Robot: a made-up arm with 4 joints. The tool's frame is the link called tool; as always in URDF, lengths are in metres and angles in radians. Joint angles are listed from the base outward.
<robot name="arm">
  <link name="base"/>
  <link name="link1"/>
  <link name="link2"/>
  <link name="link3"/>
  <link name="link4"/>
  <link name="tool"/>
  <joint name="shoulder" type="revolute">
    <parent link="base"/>
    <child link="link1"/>
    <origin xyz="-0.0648 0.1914 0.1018" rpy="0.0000 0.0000 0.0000"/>
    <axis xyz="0 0 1"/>
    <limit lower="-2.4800" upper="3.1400"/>
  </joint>
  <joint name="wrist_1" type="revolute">
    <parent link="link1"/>
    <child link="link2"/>
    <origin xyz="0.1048 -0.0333 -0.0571" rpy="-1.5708 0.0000 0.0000"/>
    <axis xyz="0 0 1"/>
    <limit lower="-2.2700" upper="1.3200"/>
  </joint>
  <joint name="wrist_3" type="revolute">
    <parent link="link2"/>
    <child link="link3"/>
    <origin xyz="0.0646 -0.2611 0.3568" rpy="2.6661 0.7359 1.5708"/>
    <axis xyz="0 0 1"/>
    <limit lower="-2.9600" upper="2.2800"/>
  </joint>
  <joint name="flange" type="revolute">
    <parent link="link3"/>
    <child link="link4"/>
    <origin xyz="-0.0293 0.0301 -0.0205" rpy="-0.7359 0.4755 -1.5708"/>
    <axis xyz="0 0 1"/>
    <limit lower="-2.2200" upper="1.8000"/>
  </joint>
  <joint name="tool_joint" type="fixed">
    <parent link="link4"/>
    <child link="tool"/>
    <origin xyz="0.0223 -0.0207 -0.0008" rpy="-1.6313 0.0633 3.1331"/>
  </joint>
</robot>
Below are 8 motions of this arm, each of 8 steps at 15 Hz.
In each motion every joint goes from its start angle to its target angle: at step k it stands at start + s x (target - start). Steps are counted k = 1, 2, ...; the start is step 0. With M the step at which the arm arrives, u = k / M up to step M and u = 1 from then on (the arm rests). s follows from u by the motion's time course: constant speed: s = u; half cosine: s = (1 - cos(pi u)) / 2; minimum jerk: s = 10 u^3 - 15 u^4 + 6 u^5.
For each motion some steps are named. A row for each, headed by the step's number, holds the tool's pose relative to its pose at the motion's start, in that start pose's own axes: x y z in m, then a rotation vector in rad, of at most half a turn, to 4 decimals.
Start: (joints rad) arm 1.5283 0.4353 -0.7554 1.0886
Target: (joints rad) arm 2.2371 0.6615 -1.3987 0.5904
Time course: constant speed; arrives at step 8
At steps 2, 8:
2: -0.0561 0.0374 0.0215 -0.1116 0.1696 0.2006
8: -0.2647 0.1041 0.0463 -0.7343 0.5198 0.5906

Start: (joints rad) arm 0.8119 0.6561 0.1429 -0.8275
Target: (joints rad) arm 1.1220 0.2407 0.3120 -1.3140
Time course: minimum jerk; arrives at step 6
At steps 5, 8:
5: -0.1027 0.0931 -0.1826 -0.4008 0.0230 0.1467
8: -0.1062 0.0947 -0.1904 -0.4170 0.0242 0.1509

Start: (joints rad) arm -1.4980 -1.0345 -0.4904 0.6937
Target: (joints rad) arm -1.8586 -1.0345 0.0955 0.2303
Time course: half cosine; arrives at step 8
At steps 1, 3, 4, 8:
1: 0.0008 0.0028 -0.0032 0.0030 0.0016 0.0015
3: 0.0065 0.0208 -0.0269 0.0219 0.0133 0.0194
4: 0.0103 0.0319 -0.0447 0.0323 0.0224 0.0399
8: 0.0194 0.0542 -0.0949 0.0435 0.0521 0.1210

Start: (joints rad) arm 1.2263 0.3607 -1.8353 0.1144
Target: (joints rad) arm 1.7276 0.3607 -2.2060 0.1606
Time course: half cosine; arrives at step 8
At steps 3, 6, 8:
3: -0.0305 0.0254 -0.0543 -0.1045 -0.0740 -0.0939
6: -0.0623 0.0627 -0.1609 -0.2626 -0.2073 -0.2828
8: -0.0658 0.0708 -0.1910 -0.2987 -0.2435 -0.3380

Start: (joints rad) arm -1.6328 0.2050 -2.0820 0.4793
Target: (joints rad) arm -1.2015 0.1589 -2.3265 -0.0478
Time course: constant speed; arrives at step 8
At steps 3, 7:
3: -0.0385 0.0172 -0.0469 -0.0608 0.1045 -0.0527
7: -0.0747 0.0373 -0.1192 -0.1088 0.2430 -0.1508

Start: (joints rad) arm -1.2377 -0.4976 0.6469 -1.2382
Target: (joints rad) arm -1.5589 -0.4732 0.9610 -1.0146
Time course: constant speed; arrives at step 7
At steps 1, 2, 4, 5, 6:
1: 0.0108 -0.0096 0.0022 -0.0072 -0.0556 -0.0184
2: 0.0213 -0.0197 0.0040 -0.0159 -0.1108 -0.0371
4: 0.0412 -0.0414 0.0069 -0.0377 -0.2198 -0.0745
5: 0.0505 -0.0530 0.0079 -0.0508 -0.2734 -0.0931
6: 0.0594 -0.0651 0.0086 -0.0655 -0.3265 -0.1117

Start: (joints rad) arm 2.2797 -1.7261 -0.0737 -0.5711
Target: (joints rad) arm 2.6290 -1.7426 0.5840 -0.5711
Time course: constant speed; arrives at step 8
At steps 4, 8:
4: -0.0471 -0.0463 0.0470 0.1667 -0.2641 0.2924
8: -0.0869 -0.1055 0.0801 0.3419 -0.5629 0.5425

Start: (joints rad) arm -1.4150 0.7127 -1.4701 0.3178
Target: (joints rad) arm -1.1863 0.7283 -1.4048 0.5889
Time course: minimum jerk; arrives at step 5
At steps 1, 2, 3, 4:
1: -0.0046 0.0040 -0.0028 -0.0076 -0.0282 -0.0011
2: -0.0246 0.0218 -0.0162 -0.0417 -0.1545 -0.0045
3: -0.0511 0.0461 -0.0381 -0.0899 -0.3318 -0.0050
4: -0.0685 0.0629 -0.0555 -0.1243 -0.4576 -0.0021

